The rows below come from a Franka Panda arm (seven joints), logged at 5 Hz.
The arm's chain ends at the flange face. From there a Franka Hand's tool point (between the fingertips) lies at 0.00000 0.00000 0.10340 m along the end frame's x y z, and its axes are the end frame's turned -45 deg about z.
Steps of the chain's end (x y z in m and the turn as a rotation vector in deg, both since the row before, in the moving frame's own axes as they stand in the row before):
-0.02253, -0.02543, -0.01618, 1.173, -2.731, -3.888
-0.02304, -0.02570, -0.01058, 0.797, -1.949, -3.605
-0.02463, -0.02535, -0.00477, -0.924, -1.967, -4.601
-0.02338, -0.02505, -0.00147, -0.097, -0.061, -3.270
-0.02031, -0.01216, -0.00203, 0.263, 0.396, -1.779
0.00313, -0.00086, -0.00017, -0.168, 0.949, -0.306
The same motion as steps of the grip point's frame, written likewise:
-0.00010, -0.03882, -0.01632, 2.761, -1.102, -3.888
0.00030, -0.03792, -0.01065, 1.942, -0.815, -3.605
-0.00323, -0.03652, -0.00484, 0.738, -2.044, -4.601
0.00098, -0.03419, -0.00147, -0.025, -0.112, -3.270
-0.00492, -0.02280, -0.00203, -0.094, 0.466, -1.779
0.00382, 0.00303, -0.00018, -0.790, 0.552, -0.306

